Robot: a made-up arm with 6 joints.
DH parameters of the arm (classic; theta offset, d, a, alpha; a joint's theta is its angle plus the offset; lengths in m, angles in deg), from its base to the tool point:
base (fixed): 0 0 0 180
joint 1: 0 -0.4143 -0.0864 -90
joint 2: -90 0.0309 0.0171 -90
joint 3: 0 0.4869 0.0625 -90
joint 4: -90 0.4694 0.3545 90
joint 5: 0 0.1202 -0.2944 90
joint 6: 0 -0.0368 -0.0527 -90
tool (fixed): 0 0.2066 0 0
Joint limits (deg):
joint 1: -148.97..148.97
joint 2: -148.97..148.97
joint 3: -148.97..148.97
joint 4: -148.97..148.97
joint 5: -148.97..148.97
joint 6: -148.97..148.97
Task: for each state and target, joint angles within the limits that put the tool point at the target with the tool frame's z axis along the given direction. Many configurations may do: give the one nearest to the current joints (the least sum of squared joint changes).
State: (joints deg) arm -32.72 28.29 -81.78 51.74 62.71 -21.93
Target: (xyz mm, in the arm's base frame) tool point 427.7 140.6 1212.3 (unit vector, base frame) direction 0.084 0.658 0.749
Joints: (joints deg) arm -38.54 72.07 -79.14 62.47 84.12 -17.85
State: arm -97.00 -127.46 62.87 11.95 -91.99 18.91
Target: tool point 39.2 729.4 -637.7 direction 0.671 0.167 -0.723
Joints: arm -74.18 -93.73 89.17 46.57 -96.11 22.53
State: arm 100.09 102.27 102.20 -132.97 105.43 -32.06
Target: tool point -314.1 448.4 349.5 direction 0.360 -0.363 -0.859
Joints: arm 118.77 130.24 107.77 -102.88 146.94 -30.11
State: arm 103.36 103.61 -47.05 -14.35 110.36 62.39
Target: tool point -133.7 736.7 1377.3 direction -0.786 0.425 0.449
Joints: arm 72.49 121.94 -18.07 -7.98 136.67 90.11
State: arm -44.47 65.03 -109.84 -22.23 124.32 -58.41
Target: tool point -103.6 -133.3 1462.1 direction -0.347 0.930 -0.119
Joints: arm -72.43 114.40 -103.30 8.25 136.64 -47.30
